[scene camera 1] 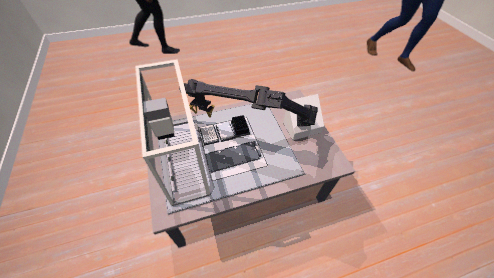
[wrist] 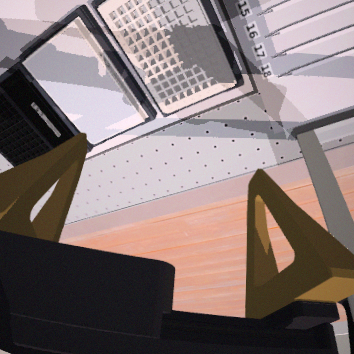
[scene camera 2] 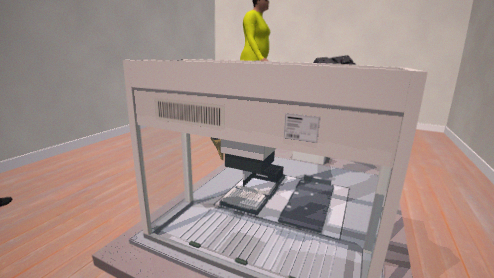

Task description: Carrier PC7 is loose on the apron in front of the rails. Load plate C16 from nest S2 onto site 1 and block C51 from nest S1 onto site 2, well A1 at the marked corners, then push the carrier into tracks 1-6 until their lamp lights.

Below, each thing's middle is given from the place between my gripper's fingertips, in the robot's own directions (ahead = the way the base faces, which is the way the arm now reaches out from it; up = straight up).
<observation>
I see the white well plate [wrist: 179, 57] 2 cm behind my hand, 2 cm to the left of it and 16 cm below it. The rest, counted from my hand: dark carrier [scene camera 1: 217, 160] 14 cm behind, 22 cm to the left, 16 cm below.
</observation>
